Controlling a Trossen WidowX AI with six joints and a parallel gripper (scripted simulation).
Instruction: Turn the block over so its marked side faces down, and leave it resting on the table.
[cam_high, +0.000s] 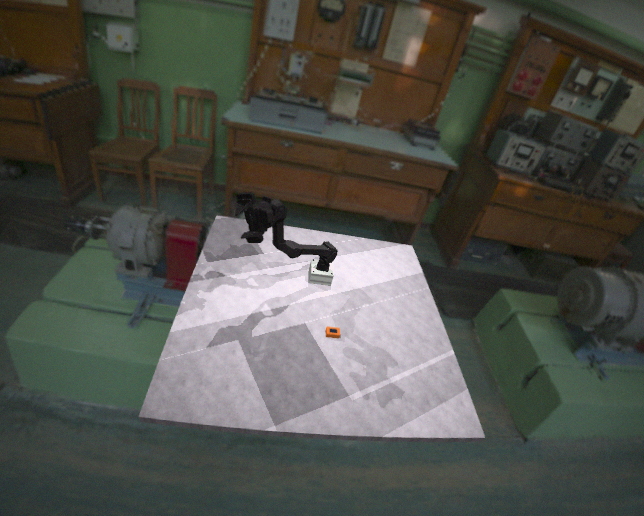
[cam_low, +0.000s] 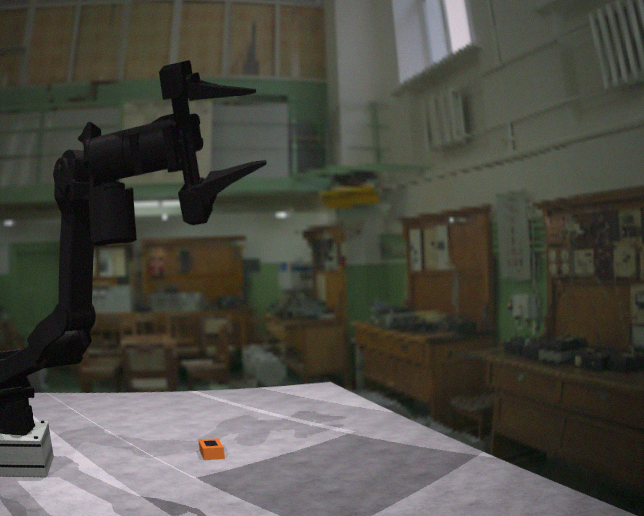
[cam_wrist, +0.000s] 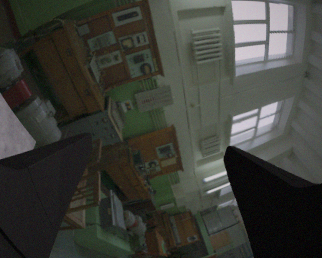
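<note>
Right now my gripper tip is 90 mm past the orange block, 430 mm to the right of it and 490 mm above it.
</note>
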